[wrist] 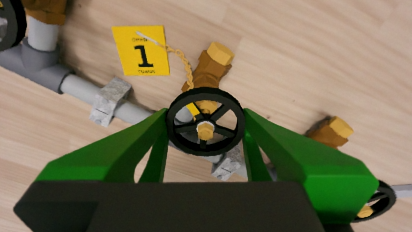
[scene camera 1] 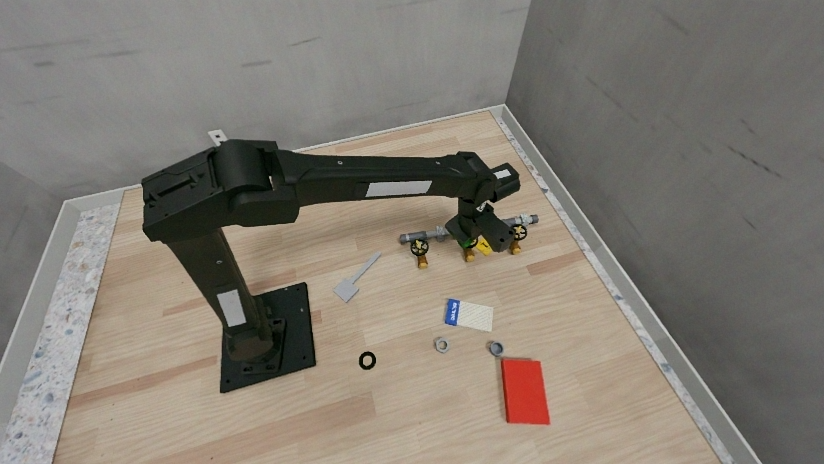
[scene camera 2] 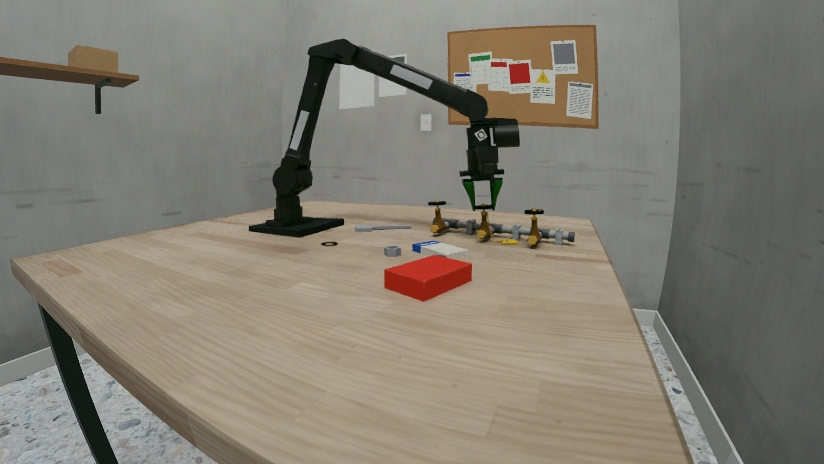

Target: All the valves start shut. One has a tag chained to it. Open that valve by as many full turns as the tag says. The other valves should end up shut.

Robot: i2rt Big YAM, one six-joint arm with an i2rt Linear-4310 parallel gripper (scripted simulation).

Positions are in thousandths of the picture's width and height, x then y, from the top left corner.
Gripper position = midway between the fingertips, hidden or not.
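Observation:
Red block (scene camera 2: 514,602), (scene camera 1: 638,861); out of frame in the wrist view. White card (scene camera 1: 562,678); out of frame in the wrist view. Yellow tag (wrist: 339,244). Valve (wrist: 458,425). Another valve (wrist: 938,856). My gripper (scene camera 2: 587,454), (wrist: 499,502).

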